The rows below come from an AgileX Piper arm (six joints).
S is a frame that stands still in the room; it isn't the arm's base.
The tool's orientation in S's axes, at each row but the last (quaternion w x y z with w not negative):
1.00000, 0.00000, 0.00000, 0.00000
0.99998, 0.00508, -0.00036, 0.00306
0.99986, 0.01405, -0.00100, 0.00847
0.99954, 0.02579, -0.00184, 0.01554
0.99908, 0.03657, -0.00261, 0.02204
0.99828, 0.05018, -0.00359, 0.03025
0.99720, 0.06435, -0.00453, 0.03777
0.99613, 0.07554, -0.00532, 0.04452
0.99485, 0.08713, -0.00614, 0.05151
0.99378, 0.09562, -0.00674, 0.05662
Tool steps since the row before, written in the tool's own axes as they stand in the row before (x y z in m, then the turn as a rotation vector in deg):
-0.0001, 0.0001, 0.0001, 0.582, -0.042, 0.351
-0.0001, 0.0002, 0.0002, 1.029, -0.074, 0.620
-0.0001, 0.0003, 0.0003, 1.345, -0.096, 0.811
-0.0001, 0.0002, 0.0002, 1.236, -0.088, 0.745
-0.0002, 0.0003, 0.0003, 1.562, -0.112, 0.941
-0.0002, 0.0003, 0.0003, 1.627, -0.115, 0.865
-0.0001, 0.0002, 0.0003, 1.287, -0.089, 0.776
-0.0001, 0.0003, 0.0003, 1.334, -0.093, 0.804
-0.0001, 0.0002, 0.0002, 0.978, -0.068, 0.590
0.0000, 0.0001, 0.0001, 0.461, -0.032, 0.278
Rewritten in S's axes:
-0.0001, 0.0001, 0.0001, 0.582, -0.042, 0.351
-0.0001, 0.0002, 0.0002, 1.029, -0.074, 0.620
-0.0001, 0.0003, 0.0003, 1.345, -0.096, 0.811
-0.0001, 0.0002, 0.0002, 1.236, -0.088, 0.745
-0.0002, 0.0003, 0.0003, 1.562, -0.112, 0.941
-0.0002, 0.0003, 0.0003, 1.627, -0.103, 0.866
-0.0001, 0.0002, 0.0003, 1.287, -0.092, 0.776
-0.0001, 0.0002, 0.0003, 1.334, -0.096, 0.804
-0.0001, 0.0002, 0.0002, 0.978, -0.070, 0.590
0.0000, 0.0001, 0.0001, 0.461, -0.033, 0.278

